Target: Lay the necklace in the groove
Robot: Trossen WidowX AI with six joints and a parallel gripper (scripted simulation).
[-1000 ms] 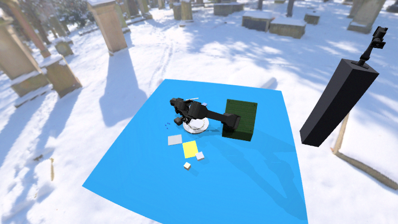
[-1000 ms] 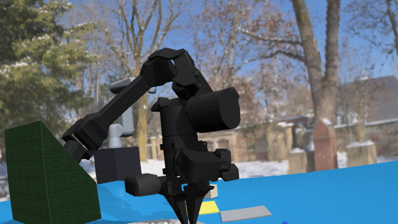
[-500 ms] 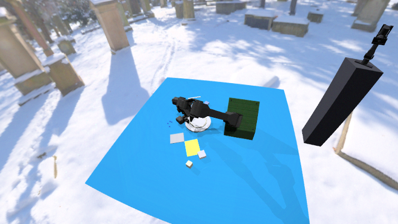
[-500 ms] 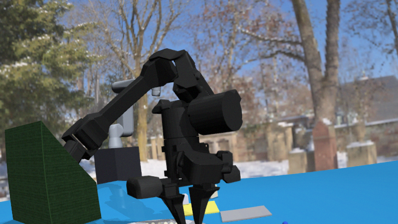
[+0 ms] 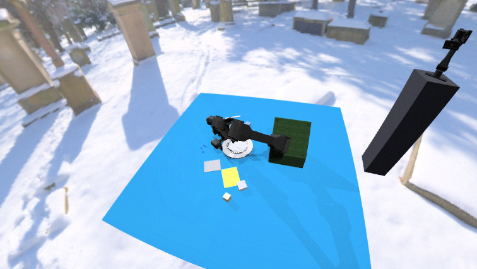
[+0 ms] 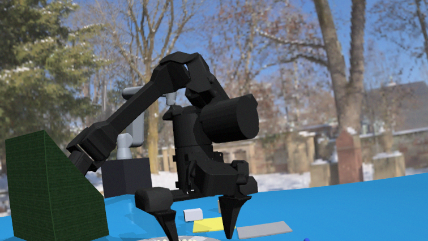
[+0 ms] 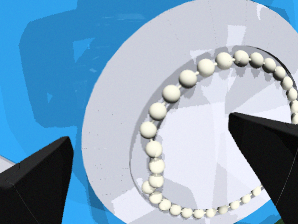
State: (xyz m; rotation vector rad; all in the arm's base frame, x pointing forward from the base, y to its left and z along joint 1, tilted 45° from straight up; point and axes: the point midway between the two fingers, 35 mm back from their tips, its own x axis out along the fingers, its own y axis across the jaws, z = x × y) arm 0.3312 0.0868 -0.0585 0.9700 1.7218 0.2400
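The round white bead board is 5 cm behind my gripper tip, 3 cm to the right of it and 1 cm below it. Round my gripper tip: yellow tile: 10 cm behind, 19 cm to the left, 2 cm below; then red object: 5 cm ahead, 14 cm to the right, 1 cm below; then grey tile: 4 cm ahead, 15 cm to the left, 2 cm below.
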